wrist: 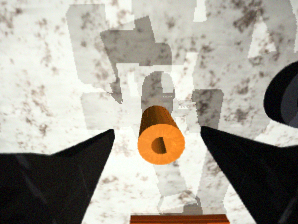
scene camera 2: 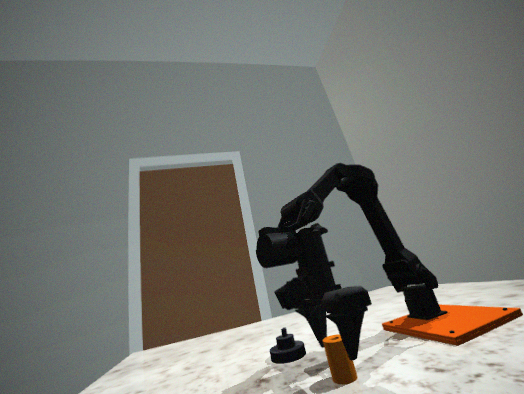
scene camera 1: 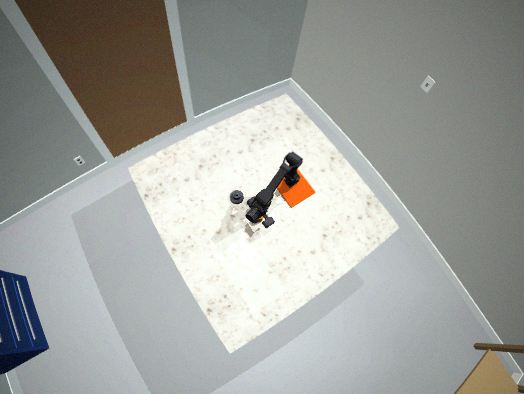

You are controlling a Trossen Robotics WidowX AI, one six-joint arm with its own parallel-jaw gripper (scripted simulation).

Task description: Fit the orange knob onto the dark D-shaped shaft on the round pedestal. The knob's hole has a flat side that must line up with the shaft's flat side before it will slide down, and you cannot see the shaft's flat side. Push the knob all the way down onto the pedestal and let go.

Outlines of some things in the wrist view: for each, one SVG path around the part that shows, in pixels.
My gripper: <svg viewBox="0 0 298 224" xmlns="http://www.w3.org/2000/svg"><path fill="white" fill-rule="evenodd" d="M114 129L106 130L79 144L64 148L50 155L40 153L0 153L0 224L82 224L91 198L102 176L102 171L111 153L115 140ZM202 126L200 135L208 152L226 176L227 181L231 184L255 223L298 224L298 145L278 147L254 139L246 139L208 126Z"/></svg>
An orange knob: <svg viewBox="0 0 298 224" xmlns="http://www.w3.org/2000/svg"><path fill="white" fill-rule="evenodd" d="M154 105L147 108L142 114L137 143L138 151L147 162L155 165L166 165L176 161L182 155L185 149L185 139L168 110L162 106Z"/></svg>
